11 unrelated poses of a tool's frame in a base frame.
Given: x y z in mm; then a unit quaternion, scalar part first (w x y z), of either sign.
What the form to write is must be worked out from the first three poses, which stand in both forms.
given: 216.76 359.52 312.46 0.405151 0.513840 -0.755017 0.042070
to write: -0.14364 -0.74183 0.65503 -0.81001 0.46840 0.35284 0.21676 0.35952 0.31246
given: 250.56 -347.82 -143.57 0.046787 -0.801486 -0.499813 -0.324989
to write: 0.28914 0.77078 0.56772 0.83160 -0.49600 0.24987 0.25056 -0.34782 -0.14357
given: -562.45 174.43 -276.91 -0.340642 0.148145 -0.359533 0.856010
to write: -0.72403 -0.68971 0.00868 0.47666 -0.50940 -0.71646 -0.56245 0.17443 -0.27691
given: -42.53 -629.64 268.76 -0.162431 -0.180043 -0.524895 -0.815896
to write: -0.88240 0.45406 0.12327 -0.07605 -0.39620 0.91501 -0.04253 -0.62964 0.26876
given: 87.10 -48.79 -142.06 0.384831 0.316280 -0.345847 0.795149
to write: -0.50374 0.39323 0.76916 -0.83076 -0.46459 -0.30657 0.08710 -0.04879 -0.14206
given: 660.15 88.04 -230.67 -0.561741 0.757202 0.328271 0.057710
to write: 0.77782 0.43230 0.45620 0.56197 -0.15337 -0.81281 0.66015 0.08804 -0.23067
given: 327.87 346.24 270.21 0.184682 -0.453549 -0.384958 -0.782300
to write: -0.52037 0.06024 0.85181 0.63815 -0.63540 0.43478 0.32787 0.34624 0.27021
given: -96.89 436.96 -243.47 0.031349 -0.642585 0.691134 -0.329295
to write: -0.17220 -0.90887 0.37987 -0.86758 -0.04270 -0.49546 -0.09689 0.43696 -0.24347
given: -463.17 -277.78 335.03 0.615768 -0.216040 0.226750 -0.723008
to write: -0.14831 -0.98838 0.03315 0.79244 -0.13883 -0.59395 -0.46317 -0.27778 0.33503
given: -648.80 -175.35 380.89 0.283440 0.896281 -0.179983 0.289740
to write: 0.76731 -0.15838 0.62141 -0.48688 -0.77454 0.40379 -0.64880 -0.17535 0.38089
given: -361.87 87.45 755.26 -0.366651 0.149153 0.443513 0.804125
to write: -0.68664 -0.45736 0.56510 0.72197 -0.33773 0.60391 -0.36187 0.08745 0.75526
